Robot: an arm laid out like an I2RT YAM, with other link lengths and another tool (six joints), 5 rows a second.
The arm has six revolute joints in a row. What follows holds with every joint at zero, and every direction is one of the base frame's. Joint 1 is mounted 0.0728 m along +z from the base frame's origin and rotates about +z. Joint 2 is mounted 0.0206 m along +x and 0.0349 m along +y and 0.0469 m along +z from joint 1 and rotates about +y. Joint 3 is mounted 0.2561 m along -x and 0.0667 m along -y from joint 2 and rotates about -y. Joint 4 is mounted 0.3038 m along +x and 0.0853 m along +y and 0.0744 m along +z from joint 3 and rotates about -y. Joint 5 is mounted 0.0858 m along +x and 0.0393 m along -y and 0.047 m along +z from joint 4 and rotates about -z. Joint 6 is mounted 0.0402 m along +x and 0.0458 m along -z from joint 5 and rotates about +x. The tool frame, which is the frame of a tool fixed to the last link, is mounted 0.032 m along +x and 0.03 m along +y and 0.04 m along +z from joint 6; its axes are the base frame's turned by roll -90.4, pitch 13.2 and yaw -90 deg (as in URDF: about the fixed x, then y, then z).
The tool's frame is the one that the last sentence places.
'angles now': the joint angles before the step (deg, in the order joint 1, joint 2, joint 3, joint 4, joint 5, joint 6). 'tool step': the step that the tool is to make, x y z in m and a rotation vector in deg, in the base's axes. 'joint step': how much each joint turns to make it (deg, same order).
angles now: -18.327 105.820 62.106 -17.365 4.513 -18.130
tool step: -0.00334 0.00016 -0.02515 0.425 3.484 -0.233
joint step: 0.000 3.126 0.001 -0.306 0.722 -0.110
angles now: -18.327 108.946 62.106 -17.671 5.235 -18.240
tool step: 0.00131 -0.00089 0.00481 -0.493 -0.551 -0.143
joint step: 0.000 -0.503 0.175 0.000 0.328 0.000
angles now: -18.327 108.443 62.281 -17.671 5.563 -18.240
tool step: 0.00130 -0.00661 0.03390 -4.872 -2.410 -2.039
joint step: 0.000 -4.633 0.308 -1.117 4.371 -0.021
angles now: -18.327 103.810 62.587 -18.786 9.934 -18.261
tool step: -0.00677 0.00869 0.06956 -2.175 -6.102 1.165
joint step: 0.721 -9.704 0.198 -3.345 -0.088 -0.481
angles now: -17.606 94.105 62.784 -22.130 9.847 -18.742
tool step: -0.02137 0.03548 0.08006 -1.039 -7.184 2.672
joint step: 3.738 -12.174 0.110 -5.334 -0.044 1.442
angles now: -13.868 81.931 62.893 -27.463 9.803 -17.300
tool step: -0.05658 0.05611 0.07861 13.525 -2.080 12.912
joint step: 3.301 -12.175 3.431 -16.502 -16.545 2.274
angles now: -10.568 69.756 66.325 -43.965 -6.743 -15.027
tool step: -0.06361 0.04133 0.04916 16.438 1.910 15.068
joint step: 1.575 -7.561 3.169 -15.474 -20.829 -0.065
